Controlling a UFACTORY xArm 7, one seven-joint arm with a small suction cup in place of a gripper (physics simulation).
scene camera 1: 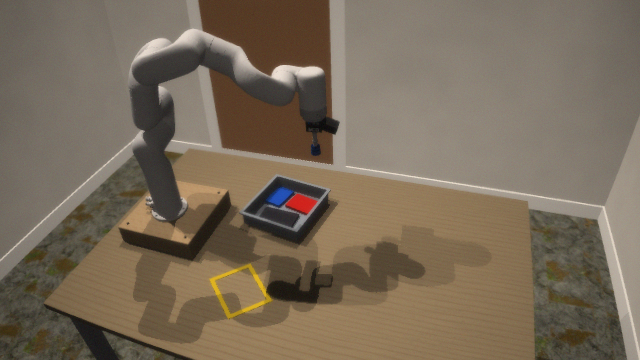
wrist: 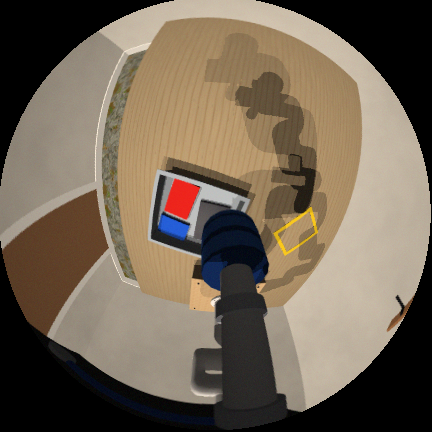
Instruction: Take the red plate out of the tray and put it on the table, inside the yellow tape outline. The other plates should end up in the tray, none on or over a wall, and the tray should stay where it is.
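Frame: origin at the arm's base, x ahead, y left, z up, level; millimetres.
Seen in the pictures: hand at its tool point: [scene camera 1: 315,153] [wrist: 229,234]; arm's base at its link origin: [scene camera 1: 170,209].
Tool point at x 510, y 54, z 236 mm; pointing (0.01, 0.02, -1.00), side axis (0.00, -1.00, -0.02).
Observation:
Offsets run from my tool point to a thing's top centre. "spot": to the spot under its first point. Level surfaces: height alone.
The red plate @[77 mm back, 107 mm left, 287 mm down] [scene camera 1: 302,203] [wrist: 182,198] lies flat in the grey tray @[129 mm back, 71 mm left, 250 mm down] [scene camera 1: 270,228] [wrist: 215,190], at the side away from the robot base. A blue plate @[173 mm back, 141 mm left, 287 mm down] [scene camera 1: 280,196] [wrist: 174,226] lies beside it. A dark grey plate @[151 mm back, 20 mm left, 288 mm down] [scene camera 1: 281,217] [wrist: 210,217] lies in the tray too, partly hidden by the cup in the wrist view. My suction cup [scene camera 1: 315,151] [wrist: 230,230] hangs high above the table, with no plate on it. The yellow tape outline @[spot: 231 mm back, 243 mm right, 299 mm down] [scene camera 1: 230,273] [wrist: 301,243] is on the table, apart from the tray, with arm shadow across part of it.
The robot base stands on a wooden block [scene camera 1: 205,200] [wrist: 197,295] to the left of the tray in the scene view. The arm's shadows fall across the table @[301 mm down] [scene camera 1: 475,310] [wrist: 175,100]. A wall with a brown door [scene camera 1: 270,50] stands behind the table.

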